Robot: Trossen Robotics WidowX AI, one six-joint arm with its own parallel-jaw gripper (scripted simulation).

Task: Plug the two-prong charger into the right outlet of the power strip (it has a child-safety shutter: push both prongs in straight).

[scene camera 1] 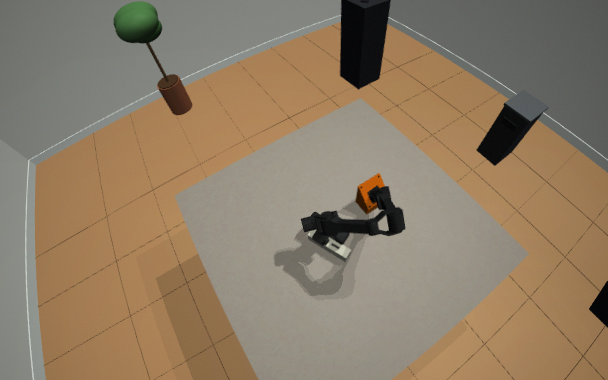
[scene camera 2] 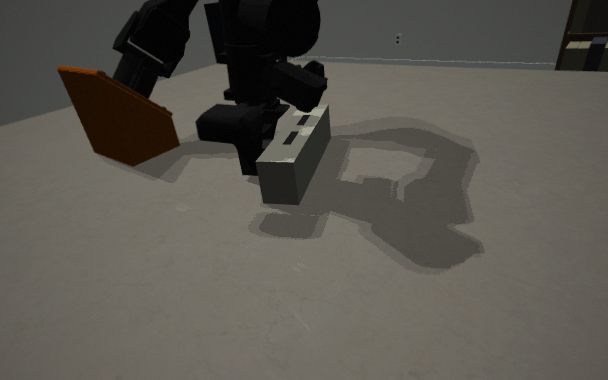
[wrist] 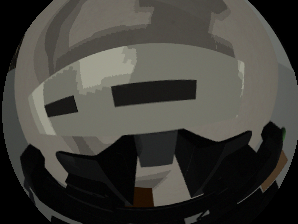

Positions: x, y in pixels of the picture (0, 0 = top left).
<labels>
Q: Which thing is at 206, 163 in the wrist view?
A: The gripper.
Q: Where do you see a two-prong charger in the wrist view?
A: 153, 149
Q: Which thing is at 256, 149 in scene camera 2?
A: The gripper.
</labels>
